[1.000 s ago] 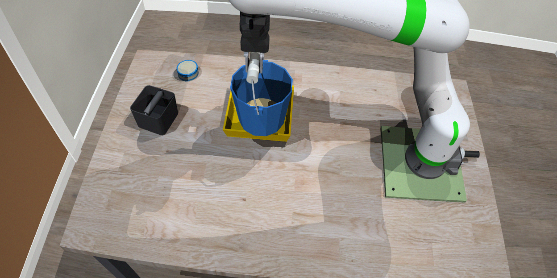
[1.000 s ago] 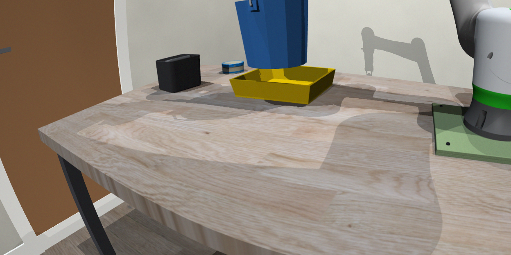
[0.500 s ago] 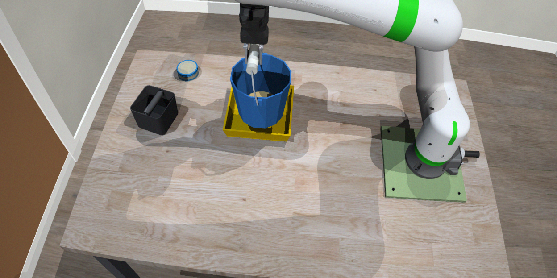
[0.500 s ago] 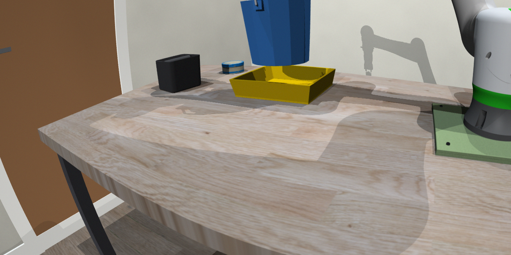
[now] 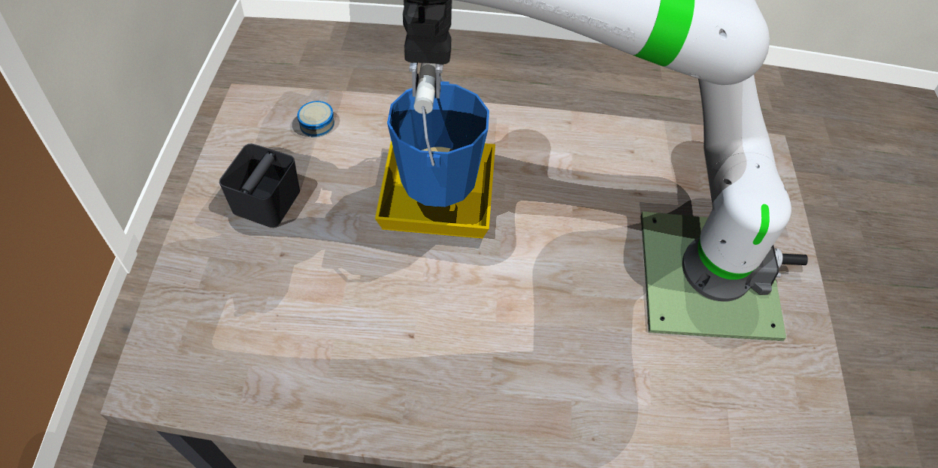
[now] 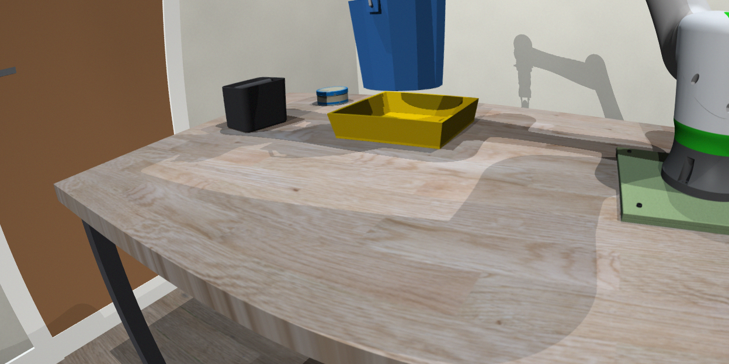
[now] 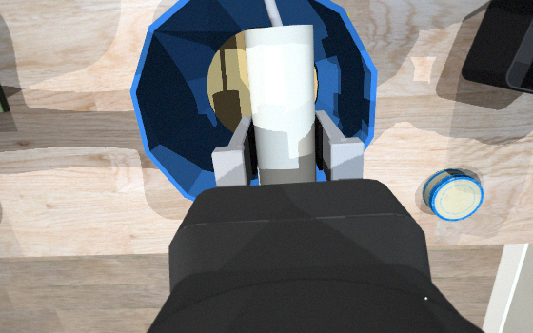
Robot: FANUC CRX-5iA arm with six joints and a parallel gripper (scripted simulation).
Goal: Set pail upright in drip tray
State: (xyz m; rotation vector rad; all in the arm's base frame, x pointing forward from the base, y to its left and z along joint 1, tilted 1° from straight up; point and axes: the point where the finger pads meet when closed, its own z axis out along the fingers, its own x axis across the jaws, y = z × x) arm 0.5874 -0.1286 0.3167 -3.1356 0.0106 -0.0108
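Right now my hand is 9 cm above the blue pail and 1 cm past it. The rest, counted from my hand: pail handle (3 cm below, 1 cm behind); then yellow drip tray (31 cm below, 3 cm to the right, 2 cm behind).
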